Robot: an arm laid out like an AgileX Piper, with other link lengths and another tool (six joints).
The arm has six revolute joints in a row. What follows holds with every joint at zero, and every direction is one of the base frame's.
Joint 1 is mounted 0.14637 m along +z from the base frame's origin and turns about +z.
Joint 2 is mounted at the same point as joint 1 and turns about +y.
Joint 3 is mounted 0.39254 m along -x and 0.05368 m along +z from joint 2 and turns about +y.
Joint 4 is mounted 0.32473 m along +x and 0.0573 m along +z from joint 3 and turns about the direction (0.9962, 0, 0.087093).
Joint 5 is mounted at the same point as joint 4 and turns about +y.
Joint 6 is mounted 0.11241 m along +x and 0.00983 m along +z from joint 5 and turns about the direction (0.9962, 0, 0.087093).
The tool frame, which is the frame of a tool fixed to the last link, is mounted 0.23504 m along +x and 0.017 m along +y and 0.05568 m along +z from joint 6; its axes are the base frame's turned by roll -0.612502, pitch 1.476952 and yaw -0.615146 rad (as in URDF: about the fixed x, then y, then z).
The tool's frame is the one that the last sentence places.
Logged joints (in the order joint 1, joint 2, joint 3, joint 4, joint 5, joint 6), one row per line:
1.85 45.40 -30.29 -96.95 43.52 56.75
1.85 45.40 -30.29 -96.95 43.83 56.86
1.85 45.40 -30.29 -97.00 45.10 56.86
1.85 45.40 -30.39 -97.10 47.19 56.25
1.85 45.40 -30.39 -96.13 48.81 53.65
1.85 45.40 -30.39 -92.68 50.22 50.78
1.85 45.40 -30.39 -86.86 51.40 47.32
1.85 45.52 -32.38 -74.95 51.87 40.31
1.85 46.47 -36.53 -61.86 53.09 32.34
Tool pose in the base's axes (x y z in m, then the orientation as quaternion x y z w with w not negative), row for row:
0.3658 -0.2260 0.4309 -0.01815 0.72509 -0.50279 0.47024
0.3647 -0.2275 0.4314 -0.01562 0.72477 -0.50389 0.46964
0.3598 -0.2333 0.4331 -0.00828 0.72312 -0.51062 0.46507
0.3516 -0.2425 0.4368 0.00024 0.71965 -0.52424 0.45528
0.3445 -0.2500 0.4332 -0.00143 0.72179 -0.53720 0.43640
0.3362 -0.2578 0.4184 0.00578 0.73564 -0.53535 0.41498
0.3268 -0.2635 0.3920 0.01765 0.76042 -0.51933 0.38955
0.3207 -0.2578 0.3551 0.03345 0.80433 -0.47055 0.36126
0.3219 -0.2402 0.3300 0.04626 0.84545 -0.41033 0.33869
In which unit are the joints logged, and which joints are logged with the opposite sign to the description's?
The joints are logged in degrees. Opposite sign: joint 1.
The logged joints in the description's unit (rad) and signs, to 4 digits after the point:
-0.0323 0.7924 -0.5287 -1.6921 0.7596 0.9905
-0.0323 0.7924 -0.5287 -1.6921 0.7650 0.9924
-0.0323 0.7924 -0.5287 -1.6930 0.7871 0.9924
-0.0323 0.7924 -0.5304 -1.6947 0.8236 0.9817
-0.0323 0.7924 -0.5304 -1.6778 0.8519 0.9364
-0.0323 0.7924 -0.5304 -1.6176 0.8765 0.8863
-0.0323 0.7924 -0.5304 -1.5160 0.8971 0.8259
-0.0323 0.7945 -0.5651 -1.3081 0.9053 0.7035
-0.0323 0.8111 -0.6376 -1.0797 0.9266 0.5644

